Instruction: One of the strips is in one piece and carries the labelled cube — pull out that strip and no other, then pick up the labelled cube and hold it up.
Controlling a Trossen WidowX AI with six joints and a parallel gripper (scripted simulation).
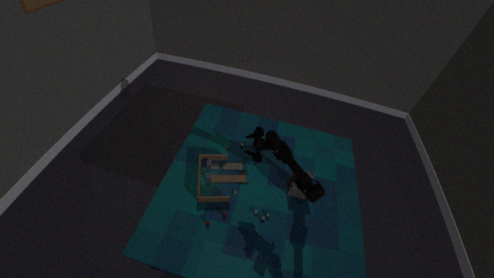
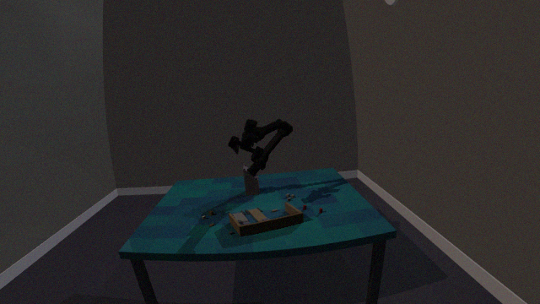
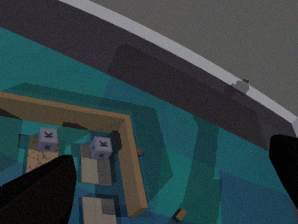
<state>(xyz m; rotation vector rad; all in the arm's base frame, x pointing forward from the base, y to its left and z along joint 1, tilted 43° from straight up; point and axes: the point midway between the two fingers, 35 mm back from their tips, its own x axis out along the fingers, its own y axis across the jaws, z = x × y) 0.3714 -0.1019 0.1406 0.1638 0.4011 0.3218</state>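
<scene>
The strip is 31 cm below my gripper tip, 7 cm ahead of it and 5 cm to the right of it.
</scene>
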